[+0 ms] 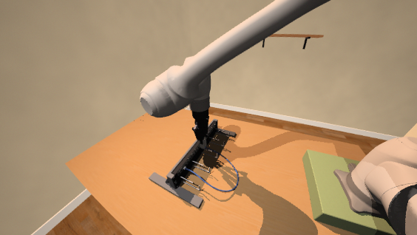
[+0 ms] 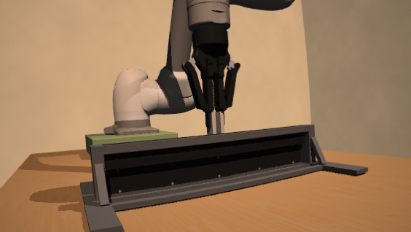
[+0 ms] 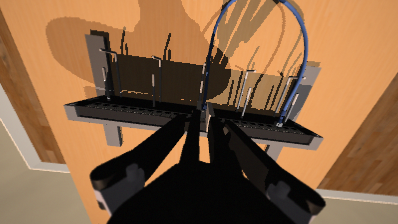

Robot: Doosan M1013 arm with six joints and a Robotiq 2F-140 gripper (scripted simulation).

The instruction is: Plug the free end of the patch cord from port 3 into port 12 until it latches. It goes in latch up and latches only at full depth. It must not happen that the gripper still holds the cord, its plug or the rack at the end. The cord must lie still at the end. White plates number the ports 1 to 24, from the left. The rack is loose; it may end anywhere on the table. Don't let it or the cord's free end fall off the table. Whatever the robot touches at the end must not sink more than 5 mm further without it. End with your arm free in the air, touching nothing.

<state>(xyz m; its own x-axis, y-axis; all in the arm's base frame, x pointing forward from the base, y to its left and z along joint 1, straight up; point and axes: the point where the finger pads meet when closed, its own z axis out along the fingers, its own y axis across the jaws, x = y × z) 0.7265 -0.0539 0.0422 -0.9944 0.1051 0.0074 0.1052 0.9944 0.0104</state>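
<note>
My gripper is now 3 cm above the plug and 1 cm short of it.
</note>
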